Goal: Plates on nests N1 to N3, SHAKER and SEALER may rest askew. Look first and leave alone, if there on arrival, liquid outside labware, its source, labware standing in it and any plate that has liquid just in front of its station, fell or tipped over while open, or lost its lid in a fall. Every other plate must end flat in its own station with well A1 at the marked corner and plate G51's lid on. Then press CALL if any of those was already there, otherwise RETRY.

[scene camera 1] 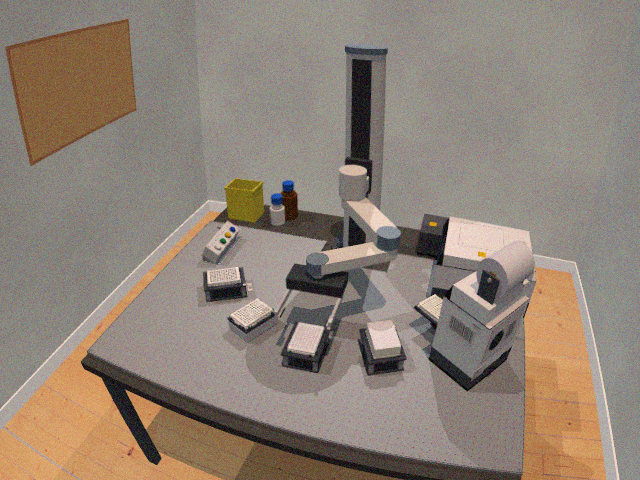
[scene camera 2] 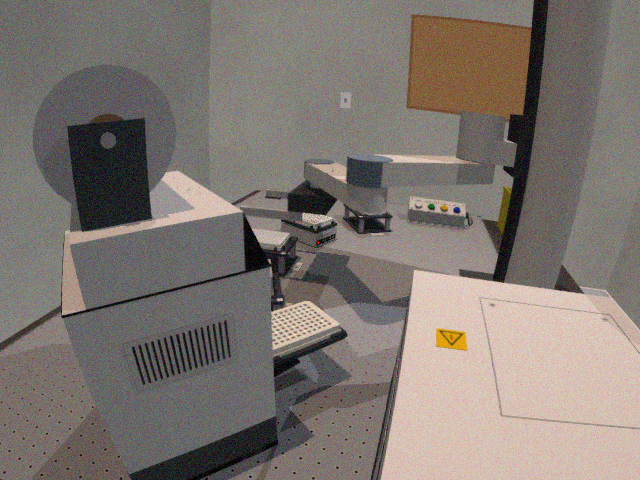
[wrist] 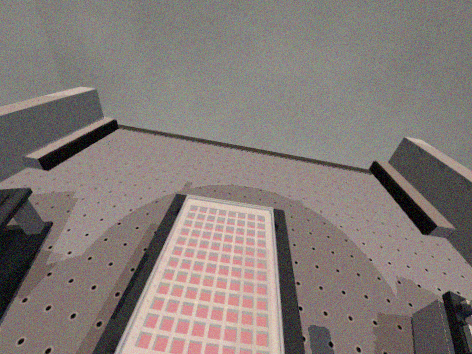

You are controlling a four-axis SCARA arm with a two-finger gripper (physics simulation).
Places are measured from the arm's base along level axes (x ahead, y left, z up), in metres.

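Where they show: gripper, fingertip midpoint: [scene camera 1: 302,319] [scene camera 2: 254,200] [wrist: 244,129].
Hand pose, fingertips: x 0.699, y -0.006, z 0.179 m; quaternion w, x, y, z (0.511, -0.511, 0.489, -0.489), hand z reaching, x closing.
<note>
Things, the pixels of their top centre, and the offset from my fingertips. "spot": a spot on its surface instead.
- middle nest, middle of its top: [wrist: 218,265] [scene camera 2: 262,238] [scene camera 1: 306,338] 0.002 m left, 0.021 m back, 0.097 m down
- plate with pink wells, middle of its top: [wrist: 219,260] [scene camera 2: 261,235] [scene camera 1: 306,337] 0.002 m left, 0.021 m back, 0.091 m down
- tall white plate, middle of its top: [scene camera 1: 383,334] 0.238 m left, 0.079 m back, 0.066 m down
- sealer's plate, middle of its top: [scene camera 2: 289,323] [scene camera 1: 438,307] 0.394 m left, 0.241 m back, 0.055 m down
- sealer, middle of its top: [scene camera 2: 135,71] [scene camera 1: 501,245] 0.539 m left, 0.128 m back, 0.290 m up
- white instrument, middle of its top: [scene camera 2: 555,374] [scene camera 1: 490,241] 0.556 m left, 0.549 m back, 0.054 m up
- button console, middle of its top: [scene camera 2: 438,201] [scene camera 1: 220,233] 0.555 m right, 0.483 m back, 0.083 m down
- yellow bin, surface spot: [scene camera 1: 244,200] spot: 0.576 m right, 0.764 m back, 0.065 m down
- small dark patch, surface spot: [wrist: 320,340] spot: 0.097 m right, 0.032 m back, 0.166 m down
My gripper [scene camera 1: 305,321] [wrist: 244,129] is open and empty, above and short of the middle nest [scene camera 1: 301,363] [wrist: 288,265]. A plate with pink wells [scene camera 1: 307,338] [wrist: 215,270] lies in that nest between dark rails; a thin clear edge shows around it. A tall white plate [scene camera 1: 384,338] stands on the right nest. A plate [scene camera 1: 251,313] [scene camera 2: 316,219] lies on the shaker [scene camera 1: 253,331] [scene camera 2: 324,238]. Another plate [scene camera 1: 223,275] is on the left nest; the arm hides it in scene camera 2. The sealer's plate [scene camera 1: 429,306] [scene camera 2: 305,325] is partly hidden. Plate names and most corner marks are unreadable.
The sealer [scene camera 1: 454,333] [scene camera 2: 170,392] stands at the right in scene camera 1, beside a white instrument [scene camera 1: 485,240] [scene camera 2: 449,403]. A button console [scene camera 1: 221,242] [scene camera 2: 436,212], yellow bin [scene camera 1: 244,200] and two bottles are at the back left. A small dark patch [wrist: 320,340] lies right of the nest, its nature unclear.
</note>
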